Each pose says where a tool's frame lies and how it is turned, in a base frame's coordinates. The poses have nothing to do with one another.
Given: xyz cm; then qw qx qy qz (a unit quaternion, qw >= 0).
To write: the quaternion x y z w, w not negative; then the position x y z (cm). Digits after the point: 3 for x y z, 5 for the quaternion.
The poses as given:
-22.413 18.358 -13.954 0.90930 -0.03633 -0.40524 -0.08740
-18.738 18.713 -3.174 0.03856 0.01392 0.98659 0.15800
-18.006 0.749 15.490 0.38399 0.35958 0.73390 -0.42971
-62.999 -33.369 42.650 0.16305 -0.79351 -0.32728 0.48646
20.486 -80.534 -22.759 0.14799 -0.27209 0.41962 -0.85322
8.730 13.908 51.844 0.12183 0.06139 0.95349 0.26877
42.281 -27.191 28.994 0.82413 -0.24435 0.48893 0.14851
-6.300 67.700 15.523 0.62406 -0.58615 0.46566 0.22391
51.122 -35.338 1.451 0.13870 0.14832 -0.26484 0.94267
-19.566 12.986 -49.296 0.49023 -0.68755 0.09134 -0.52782
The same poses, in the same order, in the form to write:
-0.03633 -0.40524 -0.08740 0.90930 -22.413 18.358 -13.954
0.01392 0.98659 0.15800 0.03856 -18.738 18.713 -3.174
0.35958 0.73390 -0.42971 0.38399 -18.006 0.749 15.490
-0.79351 -0.32728 0.48646 0.16305 -62.999 -33.369 42.650
-0.27209 0.41962 -0.85322 0.14799 20.486 -80.534 -22.759
0.06139 0.95349 0.26877 0.12183 8.730 13.908 51.844
-0.24435 0.48893 0.14851 0.82413 42.281 -27.191 28.994
-0.58615 0.46566 0.22391 0.62406 -6.300 67.700 15.523
0.14832 -0.26484 0.94267 0.13870 51.122 -35.338 1.451
-0.68755 0.09134 -0.52782 0.49023 -19.566 12.986 -49.296

